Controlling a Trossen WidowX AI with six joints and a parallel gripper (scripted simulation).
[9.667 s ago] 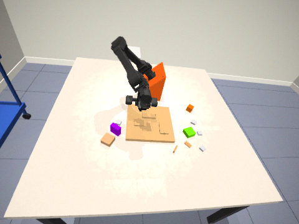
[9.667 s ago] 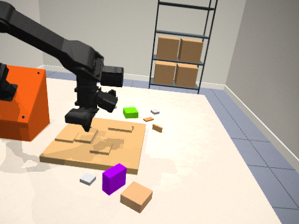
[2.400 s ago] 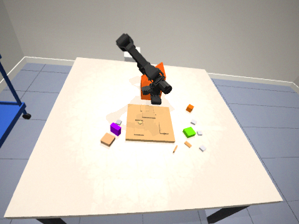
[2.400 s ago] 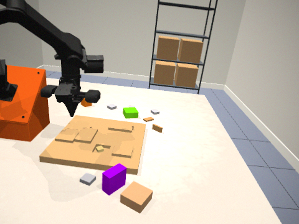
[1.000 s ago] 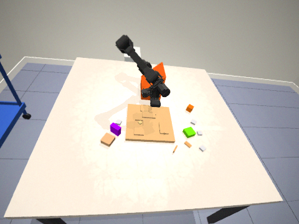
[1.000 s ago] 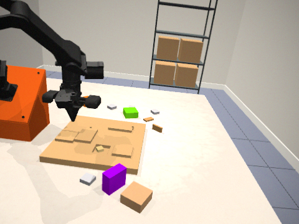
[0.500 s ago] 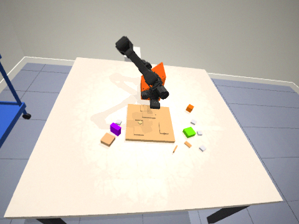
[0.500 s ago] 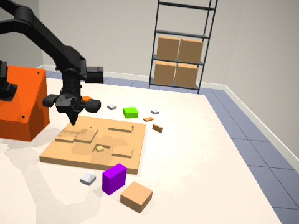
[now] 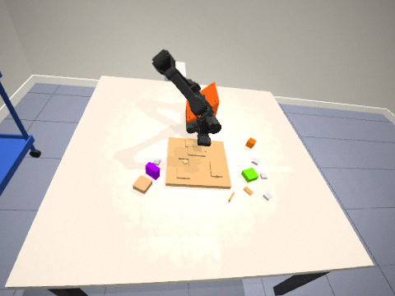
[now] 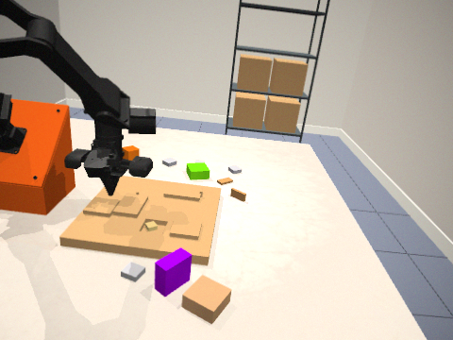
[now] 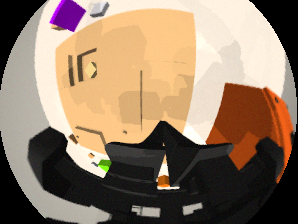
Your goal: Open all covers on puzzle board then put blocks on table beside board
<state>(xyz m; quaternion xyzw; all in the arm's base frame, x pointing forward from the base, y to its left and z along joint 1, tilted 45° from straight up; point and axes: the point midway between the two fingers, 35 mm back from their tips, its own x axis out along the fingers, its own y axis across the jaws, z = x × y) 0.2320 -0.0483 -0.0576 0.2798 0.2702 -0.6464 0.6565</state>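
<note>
Now: the tan puzzle board 10 cm ahead of my gripper tip, 2 cm to the right of it and 1 cm below it. The rest, counted from my gripper tip: green block 18 cm ahead, 24 cm to the left, 2 cm below; grey piece 12 cm ahead, 22 cm to the right, 3 cm below; orange block 5 cm behind, 29 cm to the left, 1 cm below.
</note>
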